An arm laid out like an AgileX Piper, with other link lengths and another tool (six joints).
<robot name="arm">
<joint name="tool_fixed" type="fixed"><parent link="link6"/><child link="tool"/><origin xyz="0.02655 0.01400 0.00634" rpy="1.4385 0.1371 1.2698"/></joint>
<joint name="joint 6" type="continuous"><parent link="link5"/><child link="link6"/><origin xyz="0.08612 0.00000 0.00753" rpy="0.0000 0.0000 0.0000"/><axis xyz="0.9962 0 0.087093"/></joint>
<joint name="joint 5" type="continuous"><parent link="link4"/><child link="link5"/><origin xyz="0.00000 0.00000 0.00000" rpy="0.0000 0.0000 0.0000"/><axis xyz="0 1 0"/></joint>
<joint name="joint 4" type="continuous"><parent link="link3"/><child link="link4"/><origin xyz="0.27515 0.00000 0.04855" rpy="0.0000 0.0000 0.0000"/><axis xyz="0.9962 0 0.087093"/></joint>
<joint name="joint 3" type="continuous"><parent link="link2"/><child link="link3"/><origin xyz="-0.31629 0.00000 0.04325" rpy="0.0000 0.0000 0.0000"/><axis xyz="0 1 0"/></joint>
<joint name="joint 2" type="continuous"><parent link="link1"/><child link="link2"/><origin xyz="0.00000 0.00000 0.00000" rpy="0.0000 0.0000 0.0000"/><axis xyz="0 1 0"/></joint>
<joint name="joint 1" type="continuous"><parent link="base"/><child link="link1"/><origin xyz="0.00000 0.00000 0.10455" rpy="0.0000 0.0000 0.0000"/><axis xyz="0 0 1"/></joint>
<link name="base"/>
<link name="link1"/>
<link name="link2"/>
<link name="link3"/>
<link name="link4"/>
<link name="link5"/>
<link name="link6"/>
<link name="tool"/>
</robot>
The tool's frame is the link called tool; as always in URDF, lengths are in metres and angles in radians. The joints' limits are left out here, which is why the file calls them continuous.
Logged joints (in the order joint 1, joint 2, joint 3, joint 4, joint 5, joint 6), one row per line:
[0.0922, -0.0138, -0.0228, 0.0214, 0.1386, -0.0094]
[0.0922, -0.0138, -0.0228, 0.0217, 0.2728, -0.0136]
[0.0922, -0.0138, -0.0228, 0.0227, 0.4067, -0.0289]
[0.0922, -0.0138, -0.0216, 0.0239, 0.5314, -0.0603]
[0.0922, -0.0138, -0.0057, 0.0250, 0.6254, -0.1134]
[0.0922, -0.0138, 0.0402, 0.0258, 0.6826, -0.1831]
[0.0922, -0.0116, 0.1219, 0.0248, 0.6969, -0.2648]
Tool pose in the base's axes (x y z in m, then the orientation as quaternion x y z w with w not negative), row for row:
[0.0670, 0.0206, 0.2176, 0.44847, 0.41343, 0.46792, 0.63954]
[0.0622, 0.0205, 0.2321, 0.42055, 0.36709, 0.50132, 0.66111]
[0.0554, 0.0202, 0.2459, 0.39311, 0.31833, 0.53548, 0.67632]
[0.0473, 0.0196, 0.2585, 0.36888, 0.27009, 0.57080, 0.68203]
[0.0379, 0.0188, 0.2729, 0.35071, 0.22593, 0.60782, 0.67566]
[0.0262, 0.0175, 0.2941, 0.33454, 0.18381, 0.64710, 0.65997]
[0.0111, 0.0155, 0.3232, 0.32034, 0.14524, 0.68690, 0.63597]
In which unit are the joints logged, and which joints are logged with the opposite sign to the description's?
The joints are logged in radians. Opposite sign: joint 3, joint 4, joint 5, joint 6.
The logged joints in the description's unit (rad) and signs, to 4 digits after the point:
[0.0922, -0.0138, 0.0228, -0.0214, -0.1386, 0.0094]
[0.0922, -0.0138, 0.0228, -0.0217, -0.2728, 0.0136]
[0.0922, -0.0138, 0.0228, -0.0227, -0.4067, 0.0289]
[0.0922, -0.0138, 0.0216, -0.0239, -0.5314, 0.0603]
[0.0922, -0.0138, 0.0057, -0.0250, -0.6254, 0.1134]
[0.0922, -0.0138, -0.0402, -0.0258, -0.6826, 0.1831]
[0.0922, -0.0116, -0.1219, -0.0248, -0.6969, 0.2648]

